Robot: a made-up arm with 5 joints.
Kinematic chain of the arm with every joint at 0, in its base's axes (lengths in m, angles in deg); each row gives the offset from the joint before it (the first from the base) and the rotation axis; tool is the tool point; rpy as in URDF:
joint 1: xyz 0 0 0.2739 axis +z
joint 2: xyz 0 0 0 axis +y
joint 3: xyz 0.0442 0 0.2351 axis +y
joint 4: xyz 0.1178 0 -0.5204 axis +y
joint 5: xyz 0.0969 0 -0.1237 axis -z
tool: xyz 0 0 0 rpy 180 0 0
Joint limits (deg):
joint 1: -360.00..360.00
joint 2: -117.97..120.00
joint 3: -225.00..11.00
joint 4: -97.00..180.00
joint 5: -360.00..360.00
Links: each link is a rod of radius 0.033 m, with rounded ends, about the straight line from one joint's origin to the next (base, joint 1, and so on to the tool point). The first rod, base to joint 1, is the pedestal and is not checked.
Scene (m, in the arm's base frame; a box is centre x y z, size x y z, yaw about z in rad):
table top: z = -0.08
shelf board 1: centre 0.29 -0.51 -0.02 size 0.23 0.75 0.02 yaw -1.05
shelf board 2: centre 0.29 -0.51 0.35 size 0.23 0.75 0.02 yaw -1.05
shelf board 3: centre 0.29 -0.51 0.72 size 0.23 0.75 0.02 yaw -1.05
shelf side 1: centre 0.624 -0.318 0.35 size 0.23 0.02 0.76 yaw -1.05
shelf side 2: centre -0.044 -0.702 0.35 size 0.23 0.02 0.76 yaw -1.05
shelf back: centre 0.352 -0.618 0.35 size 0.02 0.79 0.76 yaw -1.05
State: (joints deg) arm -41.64 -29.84 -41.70 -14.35 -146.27
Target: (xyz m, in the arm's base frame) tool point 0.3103 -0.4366 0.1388
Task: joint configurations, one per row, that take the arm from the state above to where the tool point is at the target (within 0.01 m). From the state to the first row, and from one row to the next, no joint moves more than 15 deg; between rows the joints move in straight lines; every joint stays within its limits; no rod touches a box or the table.
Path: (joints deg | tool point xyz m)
1: -37.80 -41.28 -30.88 -28.82 -146.27 | 0.4050 -0.3141 0.5511
2: -33.95 -52.71 -20.05 -43.29 -146.27 | 0.3652 -0.2459 0.5512
3: -30.11 -64.15 -9.23 -57.77 -146.27 | 0.3196 -0.1853 0.5346
4: -37.23 -53.58 -2.49 -59.46 -146.27 | 0.3220 -0.2447 0.3971
5: -44.35 -43.01 4.26 -61.15 -146.27 | 0.2823 -0.2759 0.2606
6: -51.47 -32.44 11.00 -62.84 -146.27 | 0.2142 -0.2689 0.1388
7: -52.26 -28.03 3.13 -49.75 -146.27 | 0.2445 -0.3159 0.1405
8: -53.04 -23.62 -4.74 -36.67 -146.27 | 0.2707 -0.3597 0.1407
9: -53.82 -19.20 -12.61 -23.59 -146.27 | 0.2926 -0.4001 0.1398
10: -54.60 -14.79 -20.48 -10.51 -146.27 | 0.3103 -0.4366 0.1388

